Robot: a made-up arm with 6 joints.
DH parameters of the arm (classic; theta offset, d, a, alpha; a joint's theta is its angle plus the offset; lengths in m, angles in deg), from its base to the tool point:
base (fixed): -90 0.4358 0.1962 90
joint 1: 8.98 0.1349 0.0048 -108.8
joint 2: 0 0.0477 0.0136 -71.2
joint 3: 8.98 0.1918 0.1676 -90
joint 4: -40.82 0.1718 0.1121 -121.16
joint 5: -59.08 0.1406 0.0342 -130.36
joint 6: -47.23 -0.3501 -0.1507 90
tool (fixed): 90 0.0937 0 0
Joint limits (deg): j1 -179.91..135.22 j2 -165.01..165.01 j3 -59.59..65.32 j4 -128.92..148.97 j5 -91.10..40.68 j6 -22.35..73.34
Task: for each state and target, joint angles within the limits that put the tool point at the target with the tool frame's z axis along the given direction. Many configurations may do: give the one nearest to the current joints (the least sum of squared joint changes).
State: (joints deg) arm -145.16 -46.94 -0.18 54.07 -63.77 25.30
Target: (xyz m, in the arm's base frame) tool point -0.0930 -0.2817 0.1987 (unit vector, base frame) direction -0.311 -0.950 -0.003
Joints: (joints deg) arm -179.91 -89.62 5.00 72.63 -47.46 34.12
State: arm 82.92 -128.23 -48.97 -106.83 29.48 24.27
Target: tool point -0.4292 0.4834 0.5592 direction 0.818 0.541 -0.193
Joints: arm 97.68 -99.25 -59.43 -106.12 40.54 27.05
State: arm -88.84 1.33 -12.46 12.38 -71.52 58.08
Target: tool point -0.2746 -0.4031 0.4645 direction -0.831 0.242 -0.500
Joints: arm -96.64 27.45 -59.32 63.00 -61.34 73.34
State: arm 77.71 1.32 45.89 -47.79 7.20 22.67
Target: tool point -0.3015 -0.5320 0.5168 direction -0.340 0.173 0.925
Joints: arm 68.75 -22.83 55.55 -23.38 9.06 16.25
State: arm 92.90 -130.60 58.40 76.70 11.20 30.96
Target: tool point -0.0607 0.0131 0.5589 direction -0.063 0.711 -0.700
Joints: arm 78.37 -120.87 12.46 79.24 -29.44 -2.78
